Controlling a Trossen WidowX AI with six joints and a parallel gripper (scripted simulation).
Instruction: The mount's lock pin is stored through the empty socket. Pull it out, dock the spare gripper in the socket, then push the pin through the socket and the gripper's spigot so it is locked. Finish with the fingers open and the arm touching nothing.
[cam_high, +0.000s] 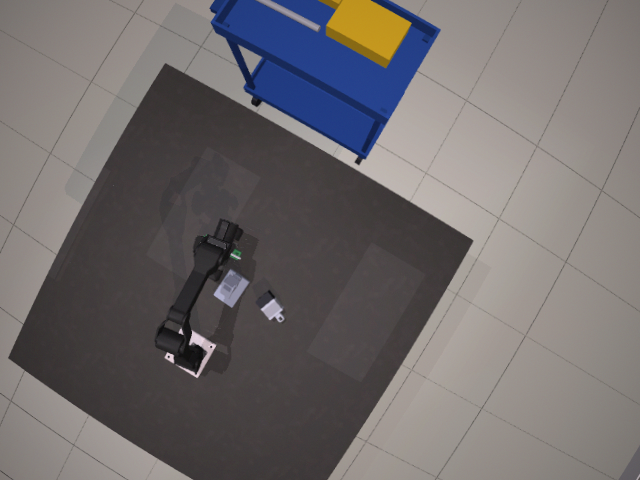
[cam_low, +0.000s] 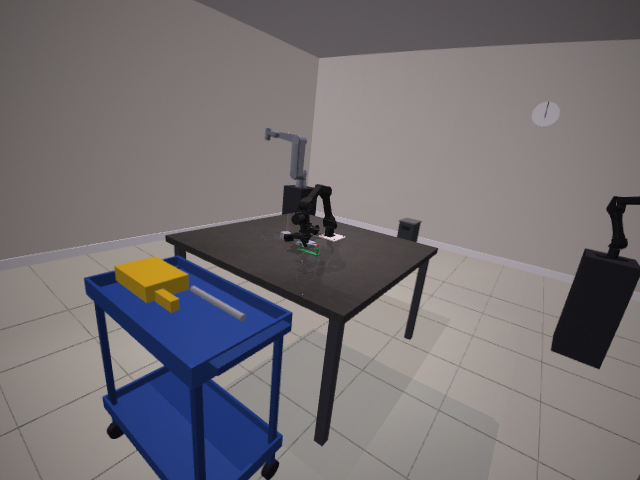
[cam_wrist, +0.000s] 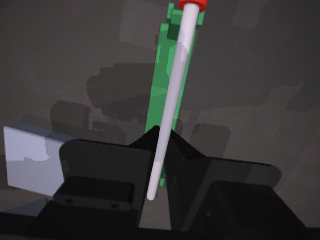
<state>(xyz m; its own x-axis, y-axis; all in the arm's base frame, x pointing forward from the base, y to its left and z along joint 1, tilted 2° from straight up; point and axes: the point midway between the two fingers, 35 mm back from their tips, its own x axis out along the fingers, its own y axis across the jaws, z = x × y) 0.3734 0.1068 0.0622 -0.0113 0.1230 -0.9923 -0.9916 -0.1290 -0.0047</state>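
My gripper tip is now 2 cm to the right of the green flat bracket. Round my gripper tip: spare gripper: 24 cm to the right, 7 cm behind; grey mount: 9 cm to the right, 8 cm behind, 3 cm above.
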